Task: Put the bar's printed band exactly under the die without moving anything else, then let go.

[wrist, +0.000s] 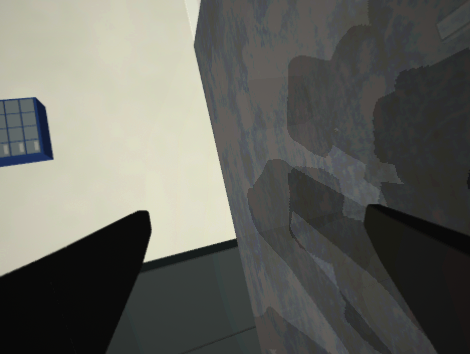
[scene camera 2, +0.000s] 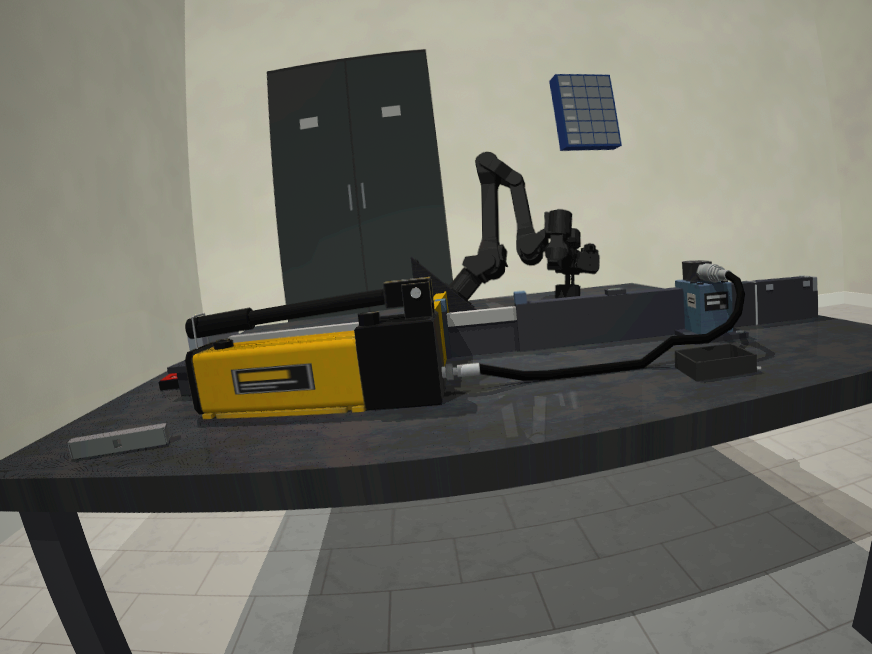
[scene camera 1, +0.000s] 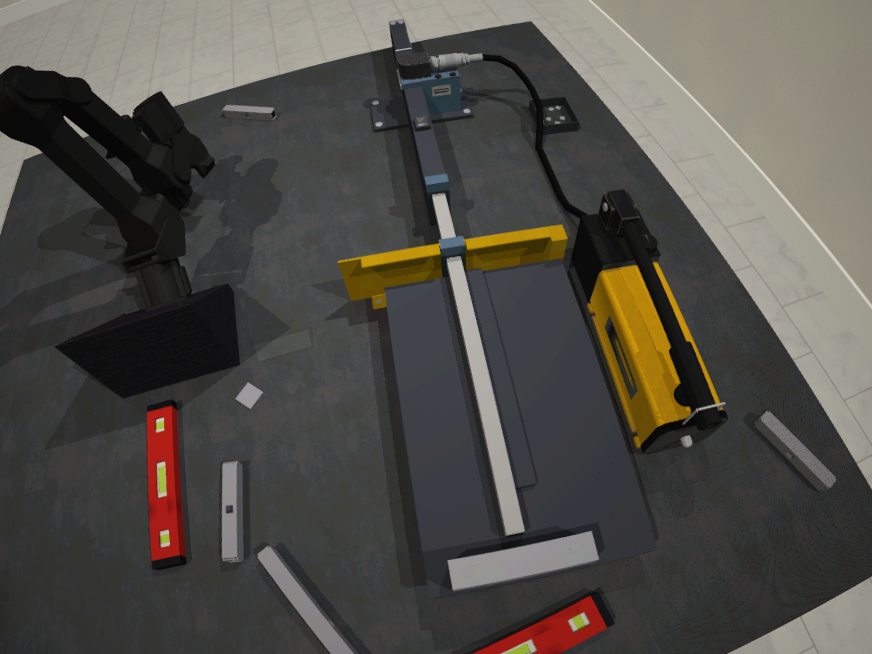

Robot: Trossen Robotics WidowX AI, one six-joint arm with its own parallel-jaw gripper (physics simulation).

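Where they show: gripper, fingertip midpoint: (wrist: 256, 217) (scene camera 2: 575, 273) (scene camera 1: 124, 174); arm's base, origin of the base link: (scene camera 2: 457, 294) (scene camera 1: 169, 303).
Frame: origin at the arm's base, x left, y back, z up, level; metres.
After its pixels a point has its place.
A long light metal bar (scene camera 1: 482, 380) @[y -0.352, x -0.314, z 0.007 m] runs through two blue guides and over a yellow fence. It lines up with a dark bar section (scene camera 1: 427, 151) @[y -0.461, x 0.085, z 0.013 m] (scene camera 2: 598, 316) @[y -0.489, x 0.115, z -0.019 m] that passes by the blue press block (scene camera 1: 440, 92) @[y -0.564, x 0.256, z -0.006 m] (scene camera 2: 706, 306) @[y -0.605, x 0.257, z -0.009 m]. A thin white line (scene camera 1: 402, 49) @[y -0.553, x 0.416, z 0.014 m] (scene camera 2: 755, 304) @[y -0.571, x 0.408, z -0.026 m] crosses the dark section on the far side of the press. The black press head (scene camera 1: 414, 64) @[y -0.525, x 0.278, z 0.056 m] (scene camera 2: 695, 269) @[y -0.555, x 0.278, z 0.045 m] sits on top; the die face itself is hidden. My gripper (wrist: 256, 217) @[y 0.046, x 0.338, z 0.014 m] is open and empty in the wrist view, away from the bar, at the folded arm's end.
A yellow pump (scene camera 1: 633, 351) @[y -0.531, x -0.369, z 0.019 m] (scene camera 2: 278, 376) @[y -0.621, x -0.371, z -0.013 m] with a black hose (scene camera 1: 539, 133) @[y -0.686, x 0.093, z -0.038 m] (scene camera 2: 577, 369) @[y -0.657, x -0.009, z -0.053 m] stands beside the dark support plate (scene camera 1: 577, 422) @[y -0.432, x -0.407, z -0.013 m]. A yellow fence (scene camera 1: 517, 246) @[y -0.494, x -0.149, z 0.000 m] crosses behind it. Two red levels (scene camera 1: 163, 492) @[y 0.082, x -0.256, z -0.049 m] (scene camera 1: 552, 630) @[y -0.295, x -0.600, z -0.046 m], several grey bars and a small dark tray (scene camera 1: 563, 128) @[y -0.747, x 0.102, z -0.053 m] (scene camera 2: 714, 370) @[y -0.783, x 0.117, z -0.053 m] lie around.
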